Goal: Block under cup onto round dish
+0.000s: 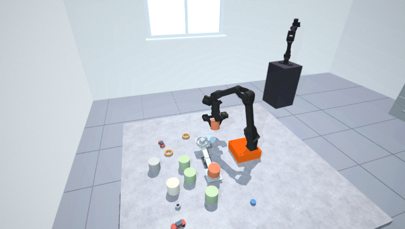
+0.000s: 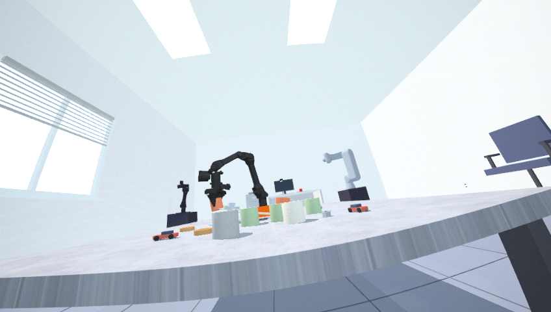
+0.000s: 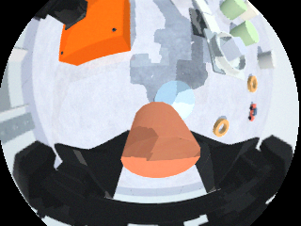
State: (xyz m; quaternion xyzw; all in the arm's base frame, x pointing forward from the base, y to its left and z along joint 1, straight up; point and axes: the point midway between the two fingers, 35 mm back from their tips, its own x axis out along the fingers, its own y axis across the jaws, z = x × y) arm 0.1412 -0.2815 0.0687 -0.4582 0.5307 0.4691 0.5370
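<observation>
Now: gripper tip 150 mm short of the small pale block, 120 mm to the right of it and 10 mm above it. Round my gripper tip: blue disc: 70 mm ahead, 610 mm to the left, 90 mm below; then small balance: 170 mm ahead, 240 mm to the left, 60 mm below; then pale blue round dish: 50 mm ahead, 20 mm to the left, 90 mm below.
</observation>
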